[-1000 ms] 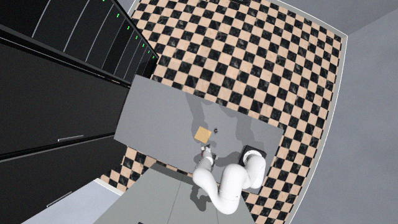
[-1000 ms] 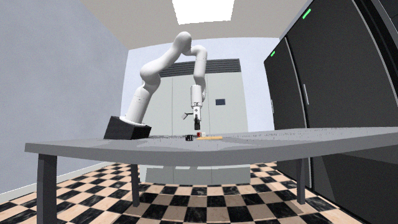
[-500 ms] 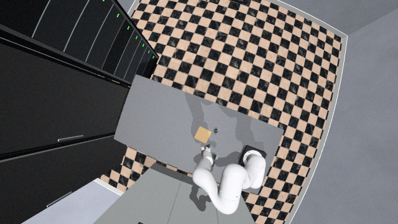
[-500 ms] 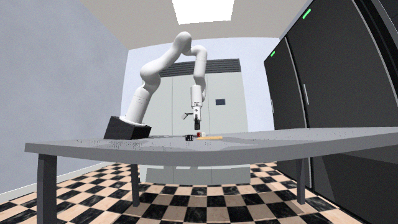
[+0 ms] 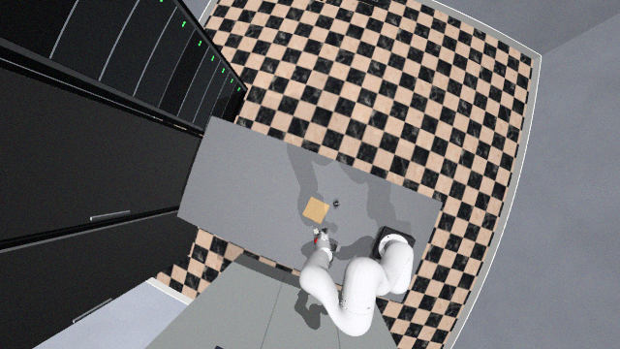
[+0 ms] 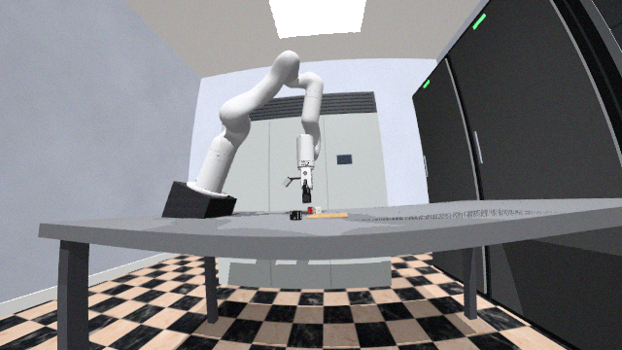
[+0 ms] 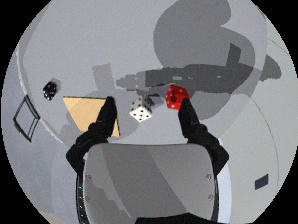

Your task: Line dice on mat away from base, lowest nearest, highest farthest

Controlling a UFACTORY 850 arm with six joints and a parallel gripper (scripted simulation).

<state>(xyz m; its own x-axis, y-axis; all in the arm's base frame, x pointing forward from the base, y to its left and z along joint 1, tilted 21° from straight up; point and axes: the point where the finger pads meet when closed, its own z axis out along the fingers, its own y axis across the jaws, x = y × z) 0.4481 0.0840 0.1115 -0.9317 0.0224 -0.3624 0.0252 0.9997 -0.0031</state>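
Right now my hand is 20 mm short of the red die, 50 mm to the right of it and 50 mm above it. Round my hand: tan mat (90 mm ahead, 140 mm to the right, 60 mm below); black die (20 mm behind, 230 mm to the right, 50 mm below); white die (40 mm ahead, 10 mm to the right, 50 mm below).
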